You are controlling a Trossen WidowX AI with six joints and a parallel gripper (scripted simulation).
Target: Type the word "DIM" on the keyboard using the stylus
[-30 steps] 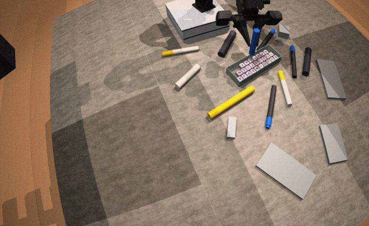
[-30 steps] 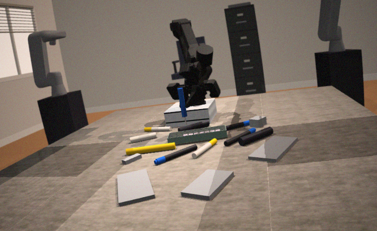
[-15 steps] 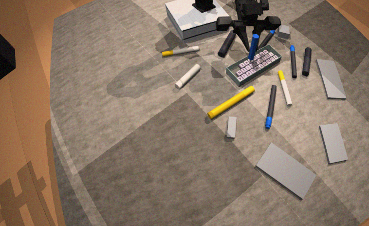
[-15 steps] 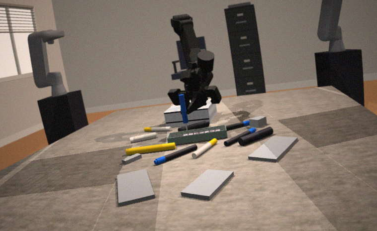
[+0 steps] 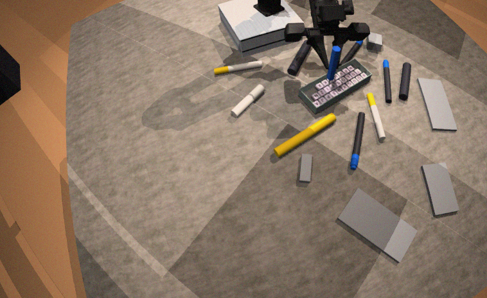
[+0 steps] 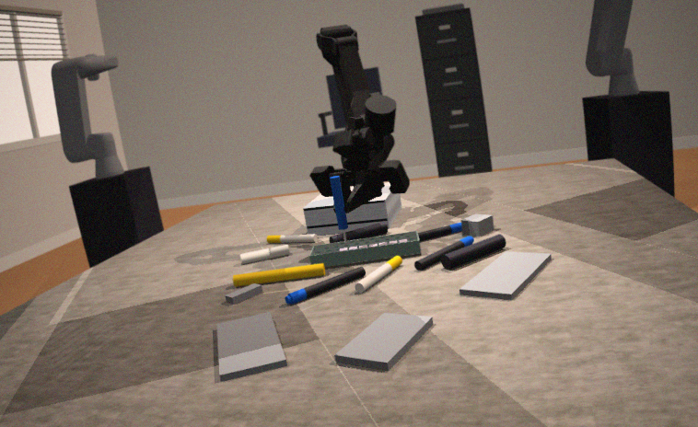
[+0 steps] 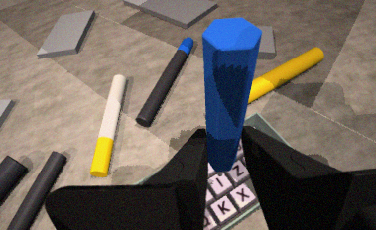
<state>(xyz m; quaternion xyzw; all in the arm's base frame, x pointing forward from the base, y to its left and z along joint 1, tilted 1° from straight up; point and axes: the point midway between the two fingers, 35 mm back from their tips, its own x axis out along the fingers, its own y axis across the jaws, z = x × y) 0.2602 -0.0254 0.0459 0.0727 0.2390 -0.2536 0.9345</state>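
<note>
My gripper tip is 90 mm to the right of the D key and 80 mm above it. From my gripper tip the other things lie so: yellow cylinder: 120 mm to the right, 80 mm below, 60 mm ahead; blue stylus: 20 mm below; small grey cube: 240 mm to the left, 80 mm below, 50 mm behind.
</note>
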